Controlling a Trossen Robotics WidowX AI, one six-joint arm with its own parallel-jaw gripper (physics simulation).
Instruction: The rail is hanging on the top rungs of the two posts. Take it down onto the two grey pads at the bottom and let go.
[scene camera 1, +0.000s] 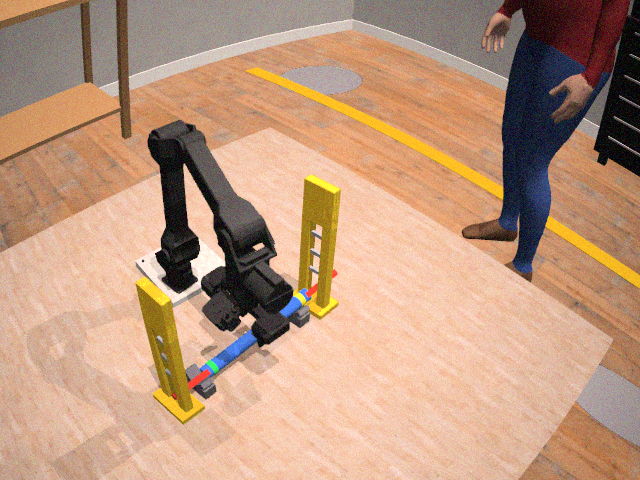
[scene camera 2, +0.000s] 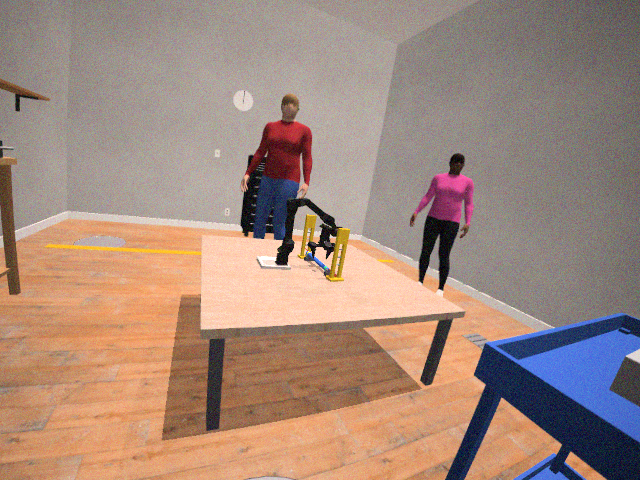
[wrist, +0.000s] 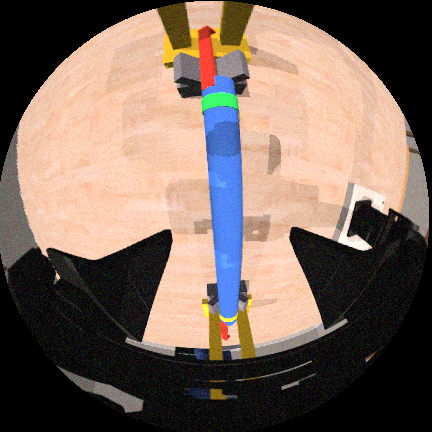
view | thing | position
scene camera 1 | my gripper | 244, 332
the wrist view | my gripper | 233, 234
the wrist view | grey pad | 186, 68
